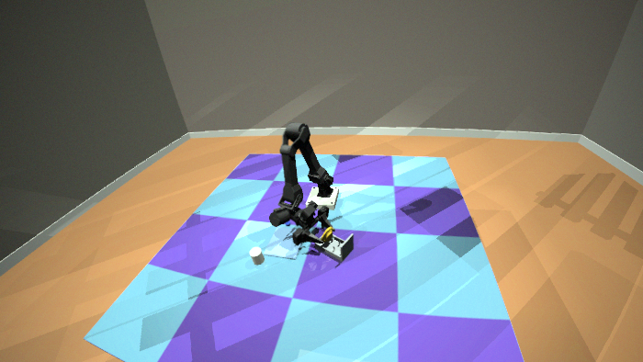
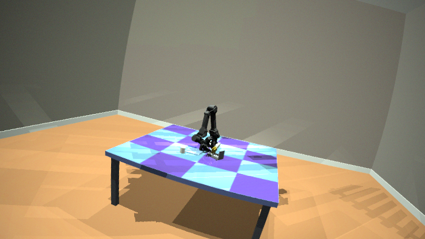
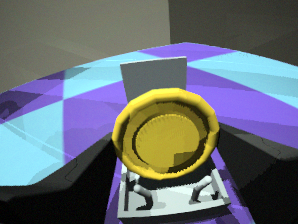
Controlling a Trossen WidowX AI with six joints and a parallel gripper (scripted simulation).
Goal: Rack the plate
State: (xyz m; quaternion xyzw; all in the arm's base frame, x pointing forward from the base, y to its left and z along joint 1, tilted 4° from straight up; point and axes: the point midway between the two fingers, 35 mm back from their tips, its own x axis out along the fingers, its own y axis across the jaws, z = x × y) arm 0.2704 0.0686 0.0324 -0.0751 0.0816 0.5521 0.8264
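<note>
My gripper tip is 1 cm to the left of the yellow plate. From my gripper tip the other things lie so: blue spoon: 7 cm behind, 23 cm to the right, 5 cm below; white cup: 13 cm ahead, 24 cm to the right, 2 cm below; grey dish rack: 1 cm ahead, 2 cm to the left, 3 cm below.
</note>
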